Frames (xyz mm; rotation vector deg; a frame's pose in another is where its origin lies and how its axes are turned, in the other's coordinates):
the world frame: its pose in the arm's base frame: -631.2 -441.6 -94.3 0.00 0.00 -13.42
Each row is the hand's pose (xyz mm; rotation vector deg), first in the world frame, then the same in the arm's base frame.
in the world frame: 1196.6 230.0 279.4 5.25 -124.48 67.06
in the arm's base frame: 586.1 -495.6 185.1 -9.11 -121.30 59.38
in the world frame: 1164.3 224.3 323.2 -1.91 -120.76 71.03
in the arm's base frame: 553.4 -493.6 228.9 -15.61 -116.71 62.99
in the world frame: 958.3 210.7 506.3 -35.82 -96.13 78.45
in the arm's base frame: 349.8 -459.1 412.0 -45.54 -88.82 68.83
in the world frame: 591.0 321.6 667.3 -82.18 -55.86 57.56
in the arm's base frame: 18.3 -265.9 573.0 -86.47 -45.00 47.67
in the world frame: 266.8 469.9 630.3 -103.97 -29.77 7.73
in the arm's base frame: -262.6 -46.5 536.0 -106.61 -17.40 -1.45
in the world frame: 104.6 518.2 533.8 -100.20 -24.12 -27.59
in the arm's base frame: -409.2 38.2 439.5 -103.54 -12.39 -37.11
